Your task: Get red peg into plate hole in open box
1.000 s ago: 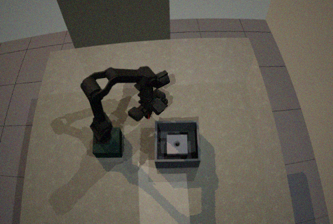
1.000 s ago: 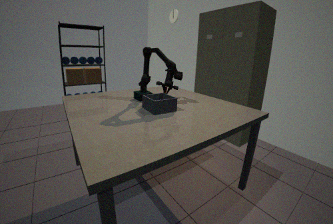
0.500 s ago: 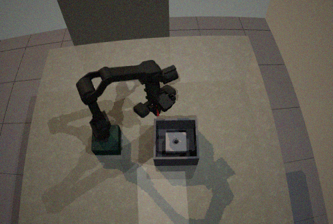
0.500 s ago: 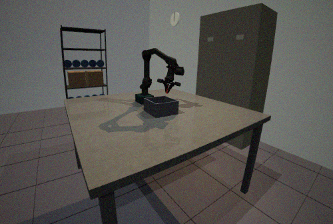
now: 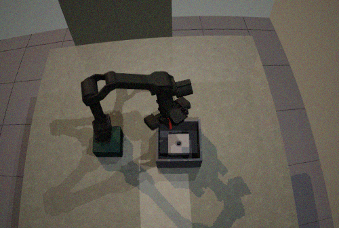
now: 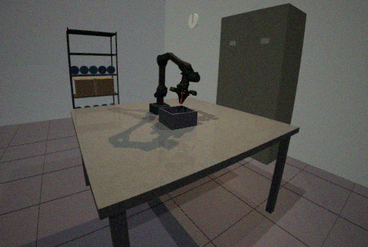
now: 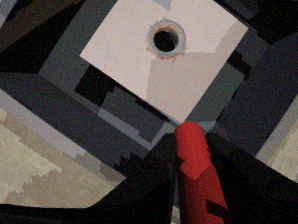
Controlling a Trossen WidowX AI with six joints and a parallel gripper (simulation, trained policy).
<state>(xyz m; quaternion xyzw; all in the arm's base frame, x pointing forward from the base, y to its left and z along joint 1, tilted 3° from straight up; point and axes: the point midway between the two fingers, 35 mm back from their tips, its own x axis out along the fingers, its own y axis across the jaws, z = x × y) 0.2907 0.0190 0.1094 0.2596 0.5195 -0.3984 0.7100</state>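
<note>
My gripper tip is 3 cm below the red peg and 1 cm to the right of it. The rest, counted from my gripper tip: pale plate 8 cm below, 5 cm to the right, 3 cm ahead; then dark box 10 cm below, 5 cm to the right, 3 cm ahead.
</note>
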